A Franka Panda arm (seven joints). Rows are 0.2 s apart.
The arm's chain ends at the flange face. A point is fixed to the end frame.
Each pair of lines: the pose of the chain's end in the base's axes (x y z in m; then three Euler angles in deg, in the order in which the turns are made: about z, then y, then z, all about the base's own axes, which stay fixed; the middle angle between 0 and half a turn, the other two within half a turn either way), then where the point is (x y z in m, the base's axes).
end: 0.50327 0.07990 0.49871 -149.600 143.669 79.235
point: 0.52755 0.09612 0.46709
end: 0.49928 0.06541 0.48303 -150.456 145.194 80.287
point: 0.52319 0.08148 0.45105
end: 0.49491 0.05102 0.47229 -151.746 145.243 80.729
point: 0.51879 0.06762 0.44056
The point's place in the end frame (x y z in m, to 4 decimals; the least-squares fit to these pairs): 0.0086 0.0191 0.0376
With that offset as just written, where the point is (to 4 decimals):
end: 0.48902 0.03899 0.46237 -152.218 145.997 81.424
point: 0.5127 0.0556 0.4305
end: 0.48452 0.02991 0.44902 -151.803 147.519 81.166
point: 0.5081 0.0454 0.4165
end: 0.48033 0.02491 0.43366 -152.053 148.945 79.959
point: 0.5041 0.0392 0.4008
